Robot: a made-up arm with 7 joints. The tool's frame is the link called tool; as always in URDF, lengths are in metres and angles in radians. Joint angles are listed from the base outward.
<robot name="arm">
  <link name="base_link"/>
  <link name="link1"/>
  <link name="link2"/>
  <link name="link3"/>
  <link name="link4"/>
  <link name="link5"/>
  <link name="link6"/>
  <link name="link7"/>
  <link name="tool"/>
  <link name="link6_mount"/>
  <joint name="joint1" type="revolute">
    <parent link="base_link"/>
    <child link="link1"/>
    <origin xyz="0.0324 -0.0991 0.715" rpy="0 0 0"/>
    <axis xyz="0 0 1"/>
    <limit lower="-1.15" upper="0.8"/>
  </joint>
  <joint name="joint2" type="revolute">
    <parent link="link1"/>
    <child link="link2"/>
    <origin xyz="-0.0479 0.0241 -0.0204" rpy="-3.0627 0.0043 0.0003"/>
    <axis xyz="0 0 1"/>
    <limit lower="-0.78" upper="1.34"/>
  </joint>
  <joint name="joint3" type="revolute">
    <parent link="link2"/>
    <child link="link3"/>
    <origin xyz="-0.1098 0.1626 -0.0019" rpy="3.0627 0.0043 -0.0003"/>
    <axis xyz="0 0 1"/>
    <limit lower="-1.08" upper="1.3"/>
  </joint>
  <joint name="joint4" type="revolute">
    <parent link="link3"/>
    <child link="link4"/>
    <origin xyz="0.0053 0.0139 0.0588" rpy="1.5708 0 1.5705"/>
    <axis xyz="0 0 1"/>
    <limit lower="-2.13" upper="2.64"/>
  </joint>
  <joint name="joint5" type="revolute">
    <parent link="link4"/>
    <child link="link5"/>
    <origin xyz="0.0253 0.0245 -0.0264" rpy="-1.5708 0 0"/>
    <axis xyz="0 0 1"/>
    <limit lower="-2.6" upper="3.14"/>
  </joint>
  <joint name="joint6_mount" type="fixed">
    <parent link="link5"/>
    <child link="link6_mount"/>
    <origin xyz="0.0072 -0.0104 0.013" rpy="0 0 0"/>
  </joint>
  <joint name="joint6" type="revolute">
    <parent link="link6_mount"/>
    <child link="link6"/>
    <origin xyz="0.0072 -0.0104 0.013" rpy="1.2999 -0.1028 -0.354"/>
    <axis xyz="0 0 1"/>
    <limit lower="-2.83" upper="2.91"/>
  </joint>
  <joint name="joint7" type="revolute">
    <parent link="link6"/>
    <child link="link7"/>
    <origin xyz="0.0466 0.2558 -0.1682" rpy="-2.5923 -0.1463 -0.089"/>
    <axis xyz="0 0 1"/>
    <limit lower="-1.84" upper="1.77"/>
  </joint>
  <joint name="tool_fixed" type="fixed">
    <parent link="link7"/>
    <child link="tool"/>
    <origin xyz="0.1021 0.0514 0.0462" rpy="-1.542 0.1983 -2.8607"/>
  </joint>
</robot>
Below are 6 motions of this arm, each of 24 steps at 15 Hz.
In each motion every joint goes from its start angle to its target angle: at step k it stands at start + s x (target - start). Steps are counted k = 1, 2, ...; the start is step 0. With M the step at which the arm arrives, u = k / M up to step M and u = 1 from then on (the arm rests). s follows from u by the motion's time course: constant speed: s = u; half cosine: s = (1 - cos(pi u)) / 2; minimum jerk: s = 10 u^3 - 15 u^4 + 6 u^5.
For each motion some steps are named. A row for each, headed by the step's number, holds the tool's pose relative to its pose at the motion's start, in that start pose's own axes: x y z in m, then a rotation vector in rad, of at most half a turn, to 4 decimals.
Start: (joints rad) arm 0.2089 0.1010 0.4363 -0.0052 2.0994 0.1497 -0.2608
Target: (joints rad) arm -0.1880 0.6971 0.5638 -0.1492 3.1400 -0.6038 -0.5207
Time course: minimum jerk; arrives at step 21
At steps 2, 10, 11, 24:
2: -0.0010 0.0019 0.0002 -0.0009 -0.0027 -0.0016
10: -0.0339 0.1098 0.0034 -0.0225 -0.1513 -0.0831
11: -0.0338 0.1284 0.0018 -0.0183 -0.1785 -0.0960
24: -0.0032 0.2040 -0.0215 0.0536 -0.3118 -0.1525

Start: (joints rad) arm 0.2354 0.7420 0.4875 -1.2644 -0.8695 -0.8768 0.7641
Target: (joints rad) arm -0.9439 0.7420 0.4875 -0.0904 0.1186 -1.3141 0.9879
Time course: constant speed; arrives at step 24
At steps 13, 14, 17, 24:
13: 0.2957 -0.0427 -0.0393 0.1421 -0.8142 0.5212
14: 0.3196 -0.0405 -0.0319 0.1508 -0.8510 0.5676
17: 0.3870 -0.0295 -0.0038 0.1712 -0.9367 0.7072
24: 0.5094 0.0140 0.0808 0.1695 -1.0001 1.0049

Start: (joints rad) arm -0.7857 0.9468 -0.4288 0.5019 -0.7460 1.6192 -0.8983
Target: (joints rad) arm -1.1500 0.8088 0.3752 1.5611 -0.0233 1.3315 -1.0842
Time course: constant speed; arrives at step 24
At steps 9, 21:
9: -0.0794 0.1506 0.1137 -0.0436 0.3330 -0.5163
21: 0.0078 0.3152 0.2569 -0.0344 0.8136 -1.1085

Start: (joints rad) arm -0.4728 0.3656 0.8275 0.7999 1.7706 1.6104 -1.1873
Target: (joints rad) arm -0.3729 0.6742 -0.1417 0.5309 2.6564 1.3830 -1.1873
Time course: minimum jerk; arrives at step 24
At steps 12, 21, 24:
12: -0.0347 0.0941 -0.1370 0.2082 -0.3983 -0.2365
21: -0.0189 0.2034 -0.2270 0.5050 -0.6268 -0.4267
24: -0.0181 0.2069 -0.2289 0.5156 -0.6317 -0.4317

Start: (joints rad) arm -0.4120 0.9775 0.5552 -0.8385 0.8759 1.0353 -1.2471
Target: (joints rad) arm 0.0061 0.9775 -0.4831 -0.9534 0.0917 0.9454 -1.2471
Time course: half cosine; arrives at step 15
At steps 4, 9, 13, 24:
4: 0.0077 -0.0067 -0.0351 0.2161 0.0120 0.0181
9: 0.0151 0.0617 -0.1349 0.8584 0.0014 0.0241
13: 0.0146 0.1632 -0.1652 1.2527 -0.0394 -0.0075
24: 0.0147 0.1805 -0.1662 1.3086 -0.0474 -0.0143

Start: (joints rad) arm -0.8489 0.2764 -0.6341 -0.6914 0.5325 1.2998 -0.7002
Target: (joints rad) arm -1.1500 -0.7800 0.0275 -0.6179 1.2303 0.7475 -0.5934
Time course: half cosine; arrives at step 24
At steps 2, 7, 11, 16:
2: 0.0007 0.0021 0.0061 -0.0311 -0.0122 0.0064
7: 0.0058 0.0304 0.0627 -0.3523 -0.1563 0.0881
11: 0.0060 0.0784 0.1187 -0.7637 -0.3864 0.2404
16: -0.0002 0.1448 0.1657 -1.2648 -0.7330 0.5241

